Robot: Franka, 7 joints.
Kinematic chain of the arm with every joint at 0, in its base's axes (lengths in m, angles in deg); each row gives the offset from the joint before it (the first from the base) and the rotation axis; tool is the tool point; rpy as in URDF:
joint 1: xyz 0 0 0.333 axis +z
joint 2: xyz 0 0 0 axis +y
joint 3: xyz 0 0 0.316 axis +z
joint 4: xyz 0.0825 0 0 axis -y
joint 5: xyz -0.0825 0 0.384 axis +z
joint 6: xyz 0 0 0 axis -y
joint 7: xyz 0.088 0 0 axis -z
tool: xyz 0 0 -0.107 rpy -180 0 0
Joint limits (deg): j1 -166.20..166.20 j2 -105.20..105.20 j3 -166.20..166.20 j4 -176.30..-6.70 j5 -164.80..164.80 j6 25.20..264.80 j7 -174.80..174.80
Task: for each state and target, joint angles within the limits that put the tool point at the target. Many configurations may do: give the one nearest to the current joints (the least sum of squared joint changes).
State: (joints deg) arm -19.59 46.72 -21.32 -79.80 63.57 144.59 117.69
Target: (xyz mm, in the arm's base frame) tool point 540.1 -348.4 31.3
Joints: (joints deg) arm -17.13 57.93 -16.33 -93.89 63.64 141.80 117.69
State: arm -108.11 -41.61 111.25 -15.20 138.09 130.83 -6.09
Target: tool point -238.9 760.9 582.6
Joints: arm -72.93 -69.48 113.11 -6.70 136.62 112.99 -6.09
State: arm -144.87 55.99 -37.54 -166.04 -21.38 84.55 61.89
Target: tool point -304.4 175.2 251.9
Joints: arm -129.43 43.59 -62.53 -137.61 -33.83 69.64 61.89
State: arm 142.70 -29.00 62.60 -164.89 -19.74 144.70 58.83
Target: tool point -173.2 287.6 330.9
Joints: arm 99.44 -32.68 25.55 -165.58 -20.17 139.11 58.83
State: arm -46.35 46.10 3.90 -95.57 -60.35 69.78 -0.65
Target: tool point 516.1 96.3 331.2
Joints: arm -13.11 24.60 38.10 -105.97 -50.00 61.12 -0.65
